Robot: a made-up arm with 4 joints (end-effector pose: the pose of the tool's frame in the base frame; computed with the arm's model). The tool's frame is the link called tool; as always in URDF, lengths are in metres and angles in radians. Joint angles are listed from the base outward.
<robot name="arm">
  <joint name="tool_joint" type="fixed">
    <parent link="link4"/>
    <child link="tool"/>
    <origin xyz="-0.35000 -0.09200 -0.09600" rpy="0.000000 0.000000 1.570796"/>
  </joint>
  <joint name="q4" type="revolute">
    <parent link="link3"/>
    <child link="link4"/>
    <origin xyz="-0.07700 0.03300 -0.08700" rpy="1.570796 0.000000 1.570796"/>
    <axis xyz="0 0 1"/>
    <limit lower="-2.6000" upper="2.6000"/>
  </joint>
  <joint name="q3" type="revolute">
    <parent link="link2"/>
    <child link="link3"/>
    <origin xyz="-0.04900 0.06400 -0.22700" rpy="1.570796 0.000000 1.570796"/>
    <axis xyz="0 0 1"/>
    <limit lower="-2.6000" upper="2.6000"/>
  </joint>
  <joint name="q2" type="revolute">
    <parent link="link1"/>
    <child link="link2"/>
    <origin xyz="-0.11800 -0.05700 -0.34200" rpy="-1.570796 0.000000 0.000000"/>
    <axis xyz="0 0 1"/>
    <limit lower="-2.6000" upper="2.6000"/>
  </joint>
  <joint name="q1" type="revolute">
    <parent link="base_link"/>
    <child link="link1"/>
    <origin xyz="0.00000 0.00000 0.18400" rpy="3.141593 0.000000 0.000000"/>
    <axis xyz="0 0 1"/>
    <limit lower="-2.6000" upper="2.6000"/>
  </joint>
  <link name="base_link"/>
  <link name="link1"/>
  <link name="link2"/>
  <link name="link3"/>
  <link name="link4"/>
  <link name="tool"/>
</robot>
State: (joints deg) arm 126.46 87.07 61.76 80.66
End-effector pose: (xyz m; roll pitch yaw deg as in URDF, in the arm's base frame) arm 0.3651 -0.1869 0.0264 -88.58 -11.92 25.04
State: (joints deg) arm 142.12 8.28 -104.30 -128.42
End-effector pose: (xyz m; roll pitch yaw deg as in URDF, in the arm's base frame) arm 0.0708 -0.1482 0.8308 109.03 -41.44 22.92
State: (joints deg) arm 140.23 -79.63 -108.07 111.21
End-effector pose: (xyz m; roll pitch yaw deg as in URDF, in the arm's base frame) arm 0.0099 -0.2463 1.0112 93.26 -11.32 56.92
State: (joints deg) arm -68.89 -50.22 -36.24 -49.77
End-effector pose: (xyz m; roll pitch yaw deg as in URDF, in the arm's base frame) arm -0.4576 -0.0910 0.3229 -58.16 11.98 29.88
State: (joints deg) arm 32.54 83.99 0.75 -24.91
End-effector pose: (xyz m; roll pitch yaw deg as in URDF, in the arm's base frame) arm 0.3098 0.5252 0.4434 76.01 -64.34 -109.13
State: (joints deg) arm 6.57 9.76 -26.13 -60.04
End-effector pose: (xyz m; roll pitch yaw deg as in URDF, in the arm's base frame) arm 0.0799 0.4002 0.3604 -4.52 -27.43 -67.78
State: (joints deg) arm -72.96 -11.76 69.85 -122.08
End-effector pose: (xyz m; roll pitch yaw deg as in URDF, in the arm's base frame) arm -0.3625 0.1749 0.3581 -62.96 42.11 -83.87
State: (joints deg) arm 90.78 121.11 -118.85 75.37
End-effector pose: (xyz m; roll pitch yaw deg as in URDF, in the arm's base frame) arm 0.1488 0.0102 0.0083 -70.75 -40.85 -128.90
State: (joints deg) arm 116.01 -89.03 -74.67 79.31
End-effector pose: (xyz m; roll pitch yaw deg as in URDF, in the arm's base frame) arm 0.1141 0.0019 1.0242 89.74 11.63 48.61
